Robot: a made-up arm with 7 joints.
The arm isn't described. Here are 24 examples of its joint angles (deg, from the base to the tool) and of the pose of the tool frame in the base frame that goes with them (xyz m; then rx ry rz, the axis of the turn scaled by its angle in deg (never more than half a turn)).
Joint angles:
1: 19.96 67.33 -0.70 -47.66 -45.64 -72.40 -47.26
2: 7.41 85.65 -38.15 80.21 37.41 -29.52 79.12
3: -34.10 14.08 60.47 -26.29 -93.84 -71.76 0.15
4: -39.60 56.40 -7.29 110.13 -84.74 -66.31 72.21
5: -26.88 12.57 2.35 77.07 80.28 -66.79 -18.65
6: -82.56 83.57 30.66 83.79 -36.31 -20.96 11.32
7: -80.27 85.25 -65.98 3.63 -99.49 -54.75 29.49
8: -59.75 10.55 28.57 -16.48 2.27 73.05 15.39
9: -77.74 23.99 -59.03 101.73 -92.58 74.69 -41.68
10: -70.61 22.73 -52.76 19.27 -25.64 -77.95 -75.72
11: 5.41 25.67 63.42 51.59 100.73 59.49 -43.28
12: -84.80 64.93 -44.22 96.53 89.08 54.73 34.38
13: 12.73 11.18 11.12 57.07 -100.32 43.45 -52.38
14: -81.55 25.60 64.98 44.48 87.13 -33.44 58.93
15: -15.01 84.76 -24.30 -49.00 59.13 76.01 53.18
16: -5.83 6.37 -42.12 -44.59 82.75 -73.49 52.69
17: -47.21 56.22 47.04 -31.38 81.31 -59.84 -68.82
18: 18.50 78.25 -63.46 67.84 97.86 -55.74 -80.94
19: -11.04 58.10 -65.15 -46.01 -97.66 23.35 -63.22
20: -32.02 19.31 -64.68 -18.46 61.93 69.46 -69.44
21: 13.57 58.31 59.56 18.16 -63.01 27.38 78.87
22: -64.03 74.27 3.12 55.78 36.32 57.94 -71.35
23: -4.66 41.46 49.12 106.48 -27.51 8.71 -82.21
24: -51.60 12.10 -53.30 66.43 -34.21 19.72 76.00
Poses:
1: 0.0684 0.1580 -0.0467 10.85 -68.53 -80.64
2: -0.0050 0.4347 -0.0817 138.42 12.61 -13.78
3: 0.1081 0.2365 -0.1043 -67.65 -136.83 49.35
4: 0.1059 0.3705 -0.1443 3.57 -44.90 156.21
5: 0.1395 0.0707 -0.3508 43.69 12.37 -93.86
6: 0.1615 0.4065 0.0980 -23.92 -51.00 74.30
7: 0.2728 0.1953 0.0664 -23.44 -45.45 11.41
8: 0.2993 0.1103 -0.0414 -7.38 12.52 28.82
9: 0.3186 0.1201 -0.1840 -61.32 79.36 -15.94
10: 0.2761 -0.0449 -0.0540 53.80 -91.80 -119.08
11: -0.0814 0.3154 -0.2410 25.11 150.59 48.99
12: 0.2521 0.3431 0.0427 -138.64 -38.62 -67.82
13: -0.0640 0.1160 -0.3708 -118.57 15.62 21.99
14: 0.3588 0.2036 0.0064 42.16 -56.40 83.26
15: 0.1581 0.1687 -0.0255 102.43 -65.54 70.19
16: 0.0354 -0.0540 -0.1407 -6.34 -121.68 -25.46
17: 0.1641 0.1778 0.0721 157.96 33.88 21.84
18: -0.1192 0.3930 -0.1089 24.92 -56.91 72.03
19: 0.0363 0.0524 -0.1705 -98.82 46.73 -115.80
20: 0.1731 -0.0331 -0.1941 73.60 46.57 -63.52
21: 0.0630 0.3831 -0.0648 -5.64 16.45 124.19
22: 0.2102 0.3732 0.0406 8.88 67.17 22.88
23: -0.0752 0.2844 -0.3075 -68.44 30.80 16.07
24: 0.2735 0.0249 -0.3025 58.32 27.74 46.37
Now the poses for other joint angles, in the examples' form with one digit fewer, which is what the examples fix.
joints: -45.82 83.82 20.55 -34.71 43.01 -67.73 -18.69
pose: 0.141 0.130 0.073 -147.7 77.1 37.9
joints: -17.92 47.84 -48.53 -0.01 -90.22 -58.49 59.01
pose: 0.176 0.136 -0.219 -44.5 12.8 54.1
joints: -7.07 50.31 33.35 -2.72 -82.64 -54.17 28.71
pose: 0.132 0.299 -0.048 -43.1 -70.5 49.2
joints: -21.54 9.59 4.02 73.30 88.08 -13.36 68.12
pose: 0.120 0.098 -0.385 85.5 -4.8 -1.9
